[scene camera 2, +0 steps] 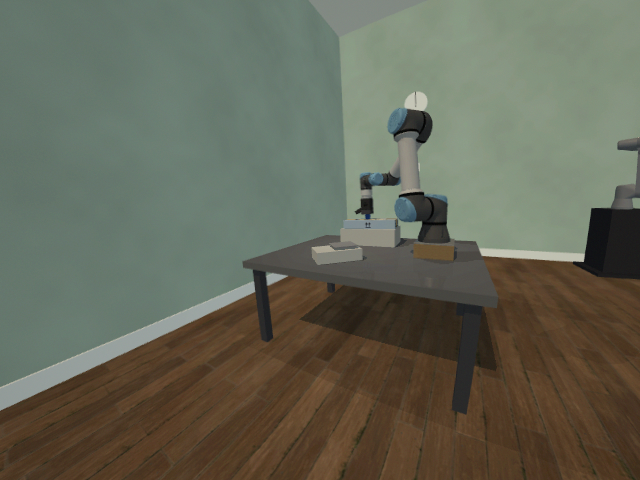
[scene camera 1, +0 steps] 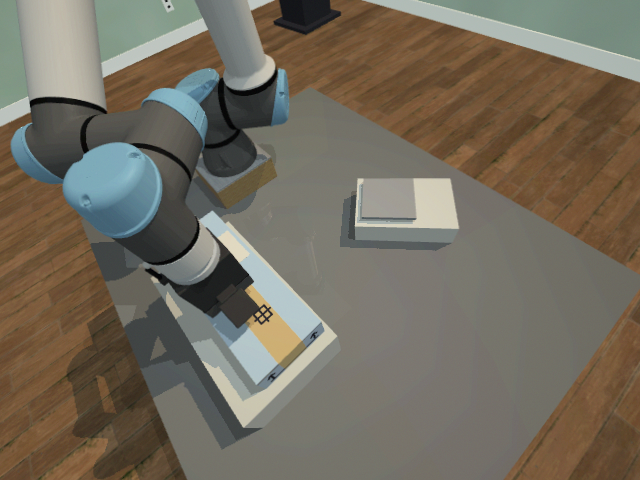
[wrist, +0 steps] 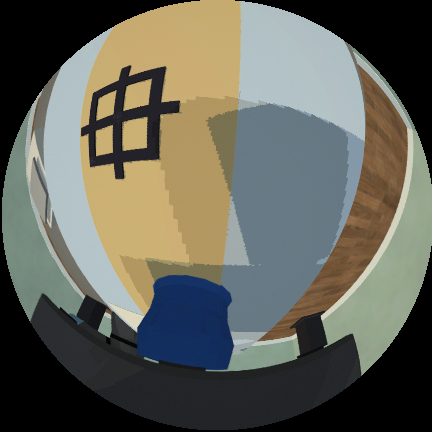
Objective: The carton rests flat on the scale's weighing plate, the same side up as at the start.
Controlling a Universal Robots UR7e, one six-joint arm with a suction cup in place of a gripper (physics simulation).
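Places are measured from the arm's base along level axes (x left, y back, z up), in centimetres.
Pixels of known places: hand at its tool point: (wrist: 193,276); arm's base at its link origin: (scene camera 2: 433,240) (scene camera 1: 231,158).
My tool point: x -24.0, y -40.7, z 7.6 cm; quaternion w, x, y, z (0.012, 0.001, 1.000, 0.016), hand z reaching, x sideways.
For each thing: its middle in the pictures, then the offset to it from my tool point. Level surfaces: height alone.
- carton at the middle of its body: (wrist: 180,278) (scene camera 1: 235,287) (scene camera 2: 370,223) dy +2.3, dx +1.2, dz -1.4 cm
- large cream block at the middle of its body: (scene camera 1: 243,313) (scene camera 2: 370,235) dy +1.5, dx -1.0, dz -9.8 cm
- scale at the middle of its body: (scene camera 1: 403,207) (wrist: 41,176) (scene camera 2: 335,251) dy -5.4, dx +43.2, dz -11.5 cm
- grey table at its surface level: dz -15.2 cm
The carton (scene camera 1: 292,305) (scene camera 2: 356,224) (wrist: 300,65) is light blue with a tan stripe and a dark grid mark on top. It lies level on the large cream block (scene camera 1: 302,374) (scene camera 2: 370,237), with arrow marks on its sides. My gripper (scene camera 2: 367,216) (wrist: 187,322) is a blue suction cup, pressed on the carton's top and holding it; the tool body hides the cup in scene camera 1. The scale (scene camera 1: 435,201) (scene camera 2: 336,255) is a low cream box, apart from the carton. Its grey weighing plate (scene camera 1: 388,198) (scene camera 2: 343,245) (wrist: 39,192) bears nothing.
The arm's base stands on a wooden block (scene camera 1: 248,183) (scene camera 2: 434,251) on the grey table (scene camera 1: 413,335) (scene camera 2: 392,271), near the far end of the cream block. A dark pedestal (scene camera 1: 305,12) (scene camera 2: 612,240) stands on the floor away from the table.
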